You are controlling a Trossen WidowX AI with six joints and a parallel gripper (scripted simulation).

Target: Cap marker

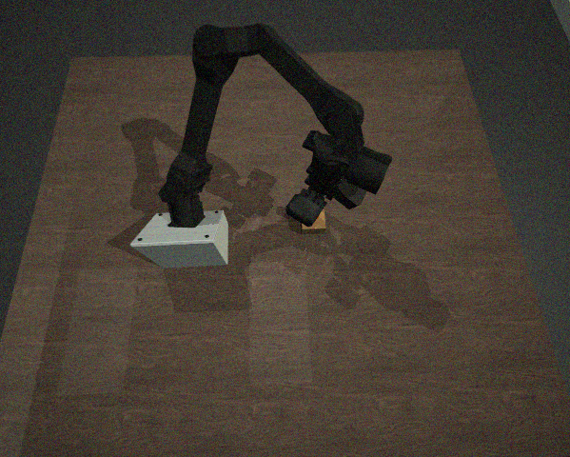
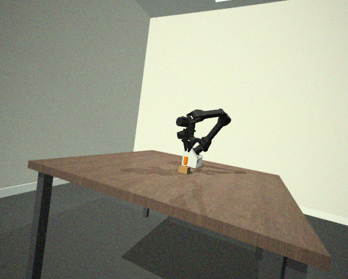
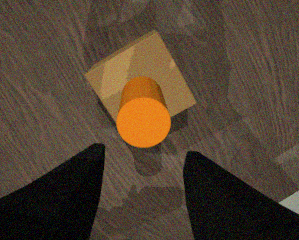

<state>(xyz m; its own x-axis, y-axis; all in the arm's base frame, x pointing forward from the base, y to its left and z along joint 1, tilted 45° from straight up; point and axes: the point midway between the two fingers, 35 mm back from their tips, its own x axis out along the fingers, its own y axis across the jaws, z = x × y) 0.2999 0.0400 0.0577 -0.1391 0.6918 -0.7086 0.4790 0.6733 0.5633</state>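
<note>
The orange cap is 6 cm below my gripper tip. The rest, counted from my gripper tip: holder block: 12 cm below.
</note>
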